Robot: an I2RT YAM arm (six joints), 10 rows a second.
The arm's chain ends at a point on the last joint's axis. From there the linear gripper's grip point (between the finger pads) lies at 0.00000 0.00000 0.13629 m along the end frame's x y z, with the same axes.
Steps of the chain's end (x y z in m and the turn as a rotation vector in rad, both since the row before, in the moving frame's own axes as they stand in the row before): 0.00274 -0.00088 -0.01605 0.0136 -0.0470 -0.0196; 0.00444 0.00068 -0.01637 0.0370 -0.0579 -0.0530; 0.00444 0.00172 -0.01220 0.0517 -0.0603 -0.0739; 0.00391 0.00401 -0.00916 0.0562 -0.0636 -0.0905; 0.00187 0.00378 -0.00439 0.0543 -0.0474 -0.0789; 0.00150 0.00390 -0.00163 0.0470 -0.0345 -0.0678; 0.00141 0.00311 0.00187 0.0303 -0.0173 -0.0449; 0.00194 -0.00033 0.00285 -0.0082 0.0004 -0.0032
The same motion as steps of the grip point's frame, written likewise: -0.00368 -0.00267 -0.01621 0.0136 -0.0470 -0.0196; -0.00357 -0.00415 -0.01669 0.0370 -0.0579 -0.0530; -0.00402 -0.00501 -0.01263 0.0517 -0.0603 -0.0739; -0.00508 -0.00324 -0.00965 0.0562 -0.0636 -0.0905; -0.00487 -0.00335 -0.00474 0.0543 -0.0474 -0.0789; -0.00341 -0.00234 -0.00186 0.0470 -0.0345 -0.0678; -0.00104 -0.00096 0.00179 0.0303 -0.0173 -0.0449; 0.00200 0.00079 0.00285 -0.0082 0.0004 -0.0032
